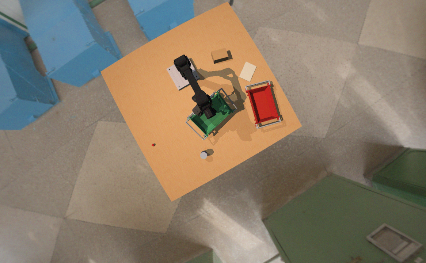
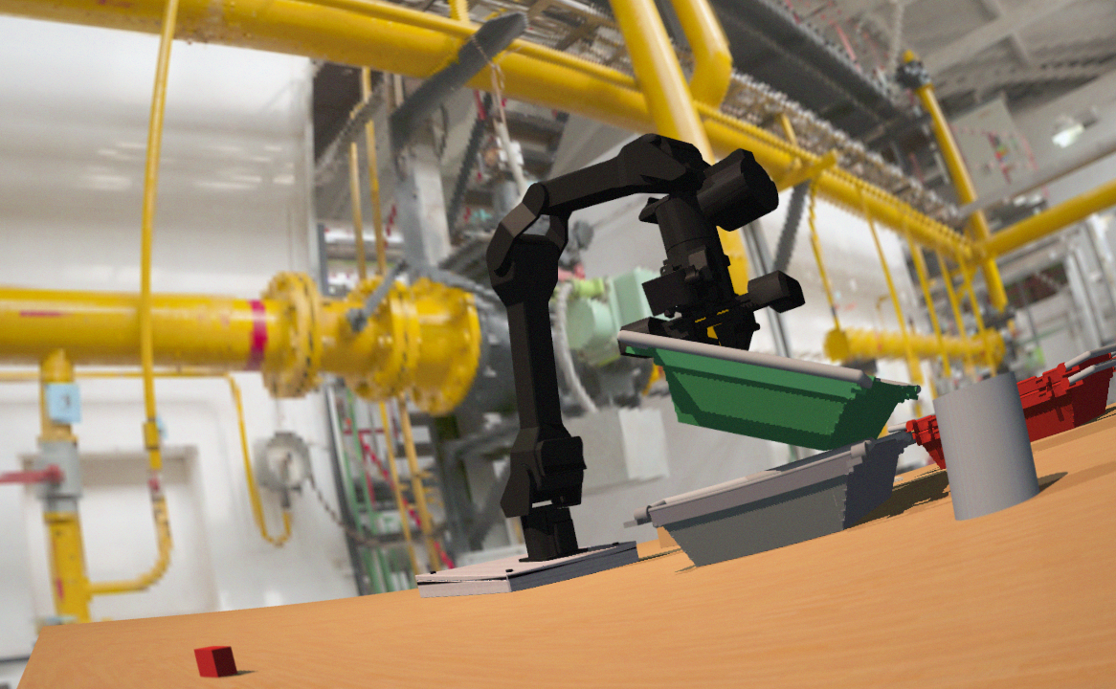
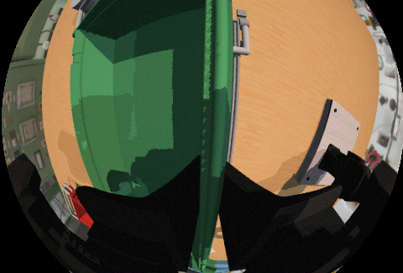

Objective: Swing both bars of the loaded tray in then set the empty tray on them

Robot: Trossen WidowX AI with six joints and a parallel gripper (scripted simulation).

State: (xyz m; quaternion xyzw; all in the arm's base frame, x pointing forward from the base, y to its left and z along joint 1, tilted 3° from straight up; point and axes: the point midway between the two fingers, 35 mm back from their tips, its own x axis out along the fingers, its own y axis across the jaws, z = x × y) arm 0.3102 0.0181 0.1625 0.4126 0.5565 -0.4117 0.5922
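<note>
Now: gripper tip 8 cm short of the green tray and 3 cm to the right of it. Also, from my gripper tip: cardboard box: 36 cm behind, 30 cm to the left, 11 cm below; then grey cylinder: 33 cm ahead, 16 cm to the right, 10 cm below; then beige card: 15 cm behind, 46 cm to the left, 14 cm below.
</note>
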